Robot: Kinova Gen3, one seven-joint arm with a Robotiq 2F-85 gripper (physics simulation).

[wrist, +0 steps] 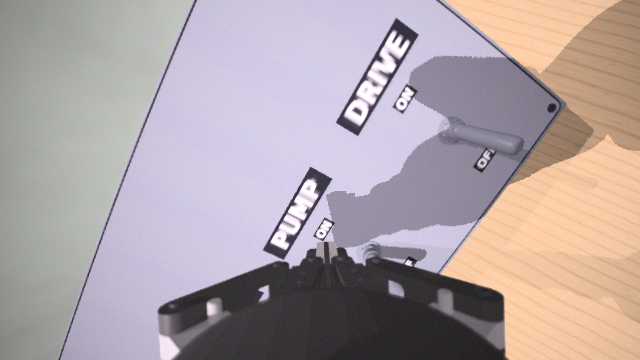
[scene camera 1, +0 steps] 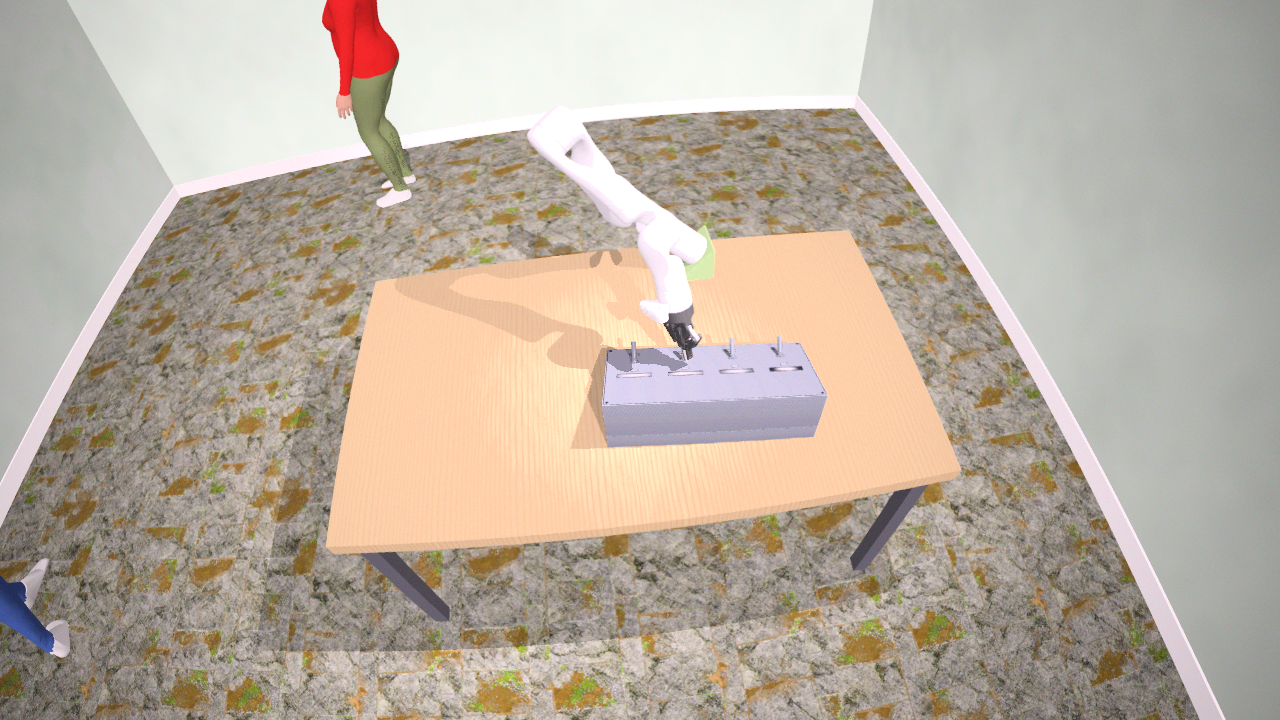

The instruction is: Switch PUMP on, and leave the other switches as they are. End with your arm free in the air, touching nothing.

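Pixels of known places: gripper, between the fingertips: [wrist: 326, 254] [scene camera 1: 688, 358]; arm's base, origin of its link: [scene camera 1: 695, 249].
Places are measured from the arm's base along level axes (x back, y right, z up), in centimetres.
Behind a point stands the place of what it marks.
Note:
The grey switch box [scene camera 1: 711, 419] {x -61.2, y 8.6, z 3.7 cm} [wrist: 215, 115] {x -56.1, y 17.1, z 9.1 cm} stands on the table. My gripper [scene camera 1: 687, 356] {x -45.0, y 11.0, z 6.1 cm} [wrist: 326, 254] {x -45.0, y 11.0, z 6.1 cm} is shut and empty, its tips low over the panel at the PUMP switch, close to that switch's ON label [wrist: 324, 229] {x -46.2, y 12.0, z 4.4 cm}. The PUMP switch's base collar [wrist: 370, 250] {x -42.1, y 12.0, z 3.4 cm} shows right of the fingertips in the wrist view. Its lever is hidden by my gripper, so its position and any contact cannot be told. The DRIVE lever [scene camera 1: 633, 351] {x -39.5, y 23.3, z 4.8 cm} [wrist: 487, 139] {x -38.9, y 22.9, z 5.3 cm} leans toward its OFF label. Two more levers [scene camera 1: 732, 347] {x -42.2, y -0.6, z 4.7 cm} [scene camera 1: 779, 345] {x -43.6, y -12.3, z 4.8 cm} stand to the right in the scene view; their labels are unreadable there.
The wooden table [scene camera 1: 465, 447] {x -53.4, y 67.6, z -6.6 cm} bears the box. My white arm [scene camera 1: 666, 259] {x -42.3, y 15.5, z 35.8 cm} reaches in from the back. A pale green piece [scene camera 1: 704, 259] {x -5.8, y -1.5, z 1.1 cm} stands at the table's back edge behind the arm. A person in red [scene camera 1: 362, 44] stands at the back left; another person's legs [scene camera 1: 26, 613] show at lower left.

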